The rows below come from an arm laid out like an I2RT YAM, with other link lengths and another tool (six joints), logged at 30 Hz.
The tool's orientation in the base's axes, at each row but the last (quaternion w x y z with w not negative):
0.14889 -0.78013 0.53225 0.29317
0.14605 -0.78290 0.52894 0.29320
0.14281 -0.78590 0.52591 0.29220
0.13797 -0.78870 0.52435 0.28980
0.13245 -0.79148 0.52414 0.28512
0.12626 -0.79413 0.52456 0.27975
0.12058 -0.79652 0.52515 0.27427
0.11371 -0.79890 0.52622 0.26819
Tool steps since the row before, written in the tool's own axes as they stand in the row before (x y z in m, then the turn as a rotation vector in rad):
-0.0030 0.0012 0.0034 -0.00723 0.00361 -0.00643
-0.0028 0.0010 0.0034 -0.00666 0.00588 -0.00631
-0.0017 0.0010 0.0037 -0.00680 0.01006 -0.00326
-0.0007 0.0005 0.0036 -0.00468 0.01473 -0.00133
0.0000 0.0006 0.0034 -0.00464 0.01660 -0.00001
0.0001 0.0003 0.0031 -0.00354 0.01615 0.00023
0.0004 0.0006 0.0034 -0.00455 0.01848 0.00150
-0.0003 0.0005 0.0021 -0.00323 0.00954 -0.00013
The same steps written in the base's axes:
-0.0029 0.0036 -0.0007 -0.00328 0.00047 0.00978
-0.0027 0.0035 -0.0009 -0.00524 -0.00079 0.00952
-0.0025 0.0028 -0.0018 -0.01003 -0.00076 0.00755
-0.0018 0.0022 -0.0024 -0.01427 -0.00327 0.00514
-0.0016 0.0015 -0.0027 -0.01636 -0.00340 0.00423
-0.0012 0.0013 -0.0025 -0.01571 -0.00393 0.00336
-0.0015 0.0011 -0.0030 -0.01850 -0.00352 0.00311
-0.0012 0.0010 -0.0015 -0.00954 -0.00155 0.00284

